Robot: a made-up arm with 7 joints. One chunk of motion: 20 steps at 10 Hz.
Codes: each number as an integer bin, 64 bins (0 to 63) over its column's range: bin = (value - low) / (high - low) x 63, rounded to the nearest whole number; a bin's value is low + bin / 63 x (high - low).
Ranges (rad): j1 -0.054..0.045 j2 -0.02..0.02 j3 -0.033..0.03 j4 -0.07..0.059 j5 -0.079..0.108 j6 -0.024..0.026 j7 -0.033..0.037
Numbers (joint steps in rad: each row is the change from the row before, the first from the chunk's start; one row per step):
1: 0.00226 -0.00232 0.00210 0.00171 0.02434 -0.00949 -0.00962
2: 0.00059 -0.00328 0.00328 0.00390 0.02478 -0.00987 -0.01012
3: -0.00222 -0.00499 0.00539 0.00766 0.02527 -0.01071 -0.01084
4: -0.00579 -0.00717 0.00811 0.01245 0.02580 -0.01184 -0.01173
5: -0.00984 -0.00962 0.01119 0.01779 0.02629 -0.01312 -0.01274
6: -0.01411 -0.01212 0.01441 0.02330 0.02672 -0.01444 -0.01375
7: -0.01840 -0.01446 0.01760 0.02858 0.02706 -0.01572 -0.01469
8: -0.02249 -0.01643 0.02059 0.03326 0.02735 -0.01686 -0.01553
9: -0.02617 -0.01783 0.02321 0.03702 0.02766 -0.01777 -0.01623
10: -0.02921 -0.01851 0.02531 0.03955 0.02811 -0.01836 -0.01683
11: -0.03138 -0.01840 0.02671 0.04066 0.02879 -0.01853 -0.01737
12: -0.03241 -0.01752 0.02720 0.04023 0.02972 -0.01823 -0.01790
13: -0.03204 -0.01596 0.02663 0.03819 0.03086 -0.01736 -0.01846
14: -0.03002 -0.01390 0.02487 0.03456 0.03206 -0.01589 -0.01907
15: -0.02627 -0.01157 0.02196 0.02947 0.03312 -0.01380 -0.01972
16: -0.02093 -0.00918 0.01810 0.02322 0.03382 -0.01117 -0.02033
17: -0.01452 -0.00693 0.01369 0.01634 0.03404 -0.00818 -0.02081
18: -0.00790 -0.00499 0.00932 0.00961 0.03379 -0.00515 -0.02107
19: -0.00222 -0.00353 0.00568 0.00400 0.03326 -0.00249 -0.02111
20: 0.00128 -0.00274 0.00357 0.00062 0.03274 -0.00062 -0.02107
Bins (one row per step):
1: 36 28 35 35 35 18 21
2: 35 26 36 36 35 18 21
3: 33 24 38 38 35 17 20
4: 31 20 41 40 35 15 19
5: 28 16 44 43 35 14 18
6: 25 12 47 46 36 12 17
7: 23 9 51 48 36 10 16
8: 20 6 54 50 36 9 16
9: 18 3 56 52 36 8 15
10: 16 2 58 54 36 7 15
11: 14 3 60 54 36 7 14
12: 14 4 60 54 37 7 14
13: 14 6 60 53 37 8 13
14: 15 10 58 51 37 10 13
15: 18 13 55 49 38 13 12
16: 21 17 51 46 38 16 11
17: 25 21 47 42 38 20 11
18: 29 24 42 39 38 24 11
19: 33 26 39 36 38 27 11
20: 35 27 37 34 38 29 11

